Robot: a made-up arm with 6 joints.
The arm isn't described. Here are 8 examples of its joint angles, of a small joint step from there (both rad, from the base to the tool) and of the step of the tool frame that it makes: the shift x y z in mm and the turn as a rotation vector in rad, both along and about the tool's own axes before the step.
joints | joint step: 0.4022 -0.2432 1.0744 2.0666 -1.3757 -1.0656 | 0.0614 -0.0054 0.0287 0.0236 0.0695 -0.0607
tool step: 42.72 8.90 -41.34 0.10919 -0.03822 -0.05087
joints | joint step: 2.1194 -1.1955 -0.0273 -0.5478 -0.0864 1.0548 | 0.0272 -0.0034 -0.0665 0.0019 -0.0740 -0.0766
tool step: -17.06 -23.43 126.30 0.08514 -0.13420 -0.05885
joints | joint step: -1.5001 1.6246 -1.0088 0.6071 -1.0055 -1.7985 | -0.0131 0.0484 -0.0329 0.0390 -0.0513 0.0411
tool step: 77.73 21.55 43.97 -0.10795 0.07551 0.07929
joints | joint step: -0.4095 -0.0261 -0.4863 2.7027 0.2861 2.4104 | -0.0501 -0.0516 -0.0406 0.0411 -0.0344 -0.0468
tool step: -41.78 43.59 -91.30 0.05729 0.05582 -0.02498
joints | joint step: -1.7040 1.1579 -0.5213 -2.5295 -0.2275 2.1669 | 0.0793 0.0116 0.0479 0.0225 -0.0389 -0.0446
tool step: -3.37 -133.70 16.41 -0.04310 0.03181 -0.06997
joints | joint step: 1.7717 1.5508 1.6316 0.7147 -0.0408 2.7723 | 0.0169 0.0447 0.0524 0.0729 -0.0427 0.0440
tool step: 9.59 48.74 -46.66 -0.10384 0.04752 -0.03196
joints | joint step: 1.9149 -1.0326 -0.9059 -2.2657 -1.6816 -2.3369 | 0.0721 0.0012 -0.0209 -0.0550 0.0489 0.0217
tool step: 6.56 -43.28 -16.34 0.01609 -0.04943 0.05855
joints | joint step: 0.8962 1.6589 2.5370 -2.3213 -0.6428 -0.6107 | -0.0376 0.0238 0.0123 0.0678 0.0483 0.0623
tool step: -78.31 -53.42 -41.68 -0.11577 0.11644 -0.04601
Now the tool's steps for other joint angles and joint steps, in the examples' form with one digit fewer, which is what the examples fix.
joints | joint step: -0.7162 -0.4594 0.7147 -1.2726 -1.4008 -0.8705 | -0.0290 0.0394 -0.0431 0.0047 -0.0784 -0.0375
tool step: 85.2 35.2 -153.1 0.0941 -0.0215 0.1182
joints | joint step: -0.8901 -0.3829 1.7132 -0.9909 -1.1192 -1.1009 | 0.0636 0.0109 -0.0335 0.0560 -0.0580 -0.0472
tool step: 6.2 22.0 -117.9 0.0848 -0.0084 0.0768
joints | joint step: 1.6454 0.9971 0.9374 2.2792 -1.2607 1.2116 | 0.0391 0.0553 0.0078 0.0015 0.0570 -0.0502
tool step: -117.7 105.4 -116.1 0.0373 0.0630 0.0997
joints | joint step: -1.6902 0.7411 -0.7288 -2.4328 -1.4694 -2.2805 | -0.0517 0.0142 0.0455 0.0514 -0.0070 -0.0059
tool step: 9.9 78.8 55.4 -0.0168 0.0248 0.0132
